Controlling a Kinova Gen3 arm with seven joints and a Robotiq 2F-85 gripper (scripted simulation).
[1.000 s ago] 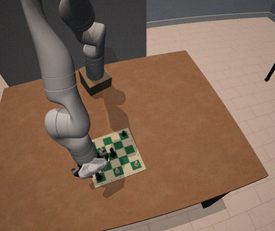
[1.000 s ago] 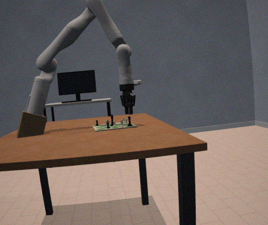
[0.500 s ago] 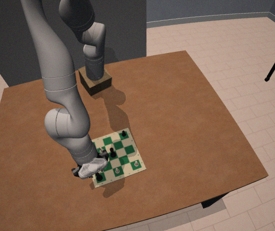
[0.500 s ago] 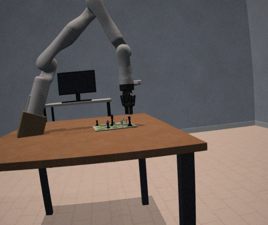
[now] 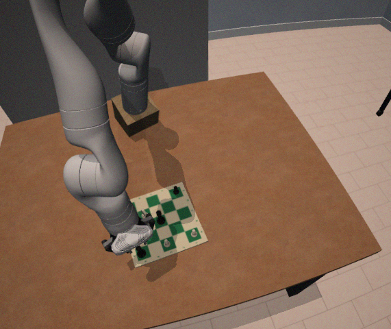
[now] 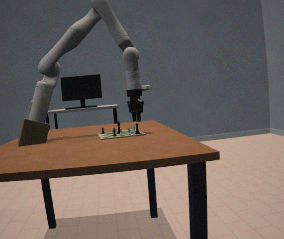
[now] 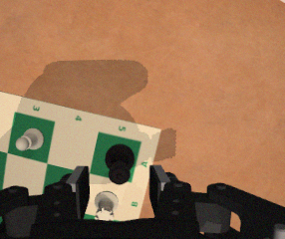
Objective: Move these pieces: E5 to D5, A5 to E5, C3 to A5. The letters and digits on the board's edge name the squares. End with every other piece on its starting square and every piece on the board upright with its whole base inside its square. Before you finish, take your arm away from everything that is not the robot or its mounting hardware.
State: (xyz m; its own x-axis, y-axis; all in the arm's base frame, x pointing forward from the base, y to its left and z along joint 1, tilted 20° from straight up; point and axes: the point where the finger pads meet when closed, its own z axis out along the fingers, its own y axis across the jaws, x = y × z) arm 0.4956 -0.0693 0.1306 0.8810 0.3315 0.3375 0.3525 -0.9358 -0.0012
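Right now the white rook is 60 mm below my hand and 40 mm behind it. Round my hand: tall black piece 90 mm behind, 70 mm to the left, 50 mm below; then chessboard 90 mm behind, 80 mm below, 70 mm to the left.
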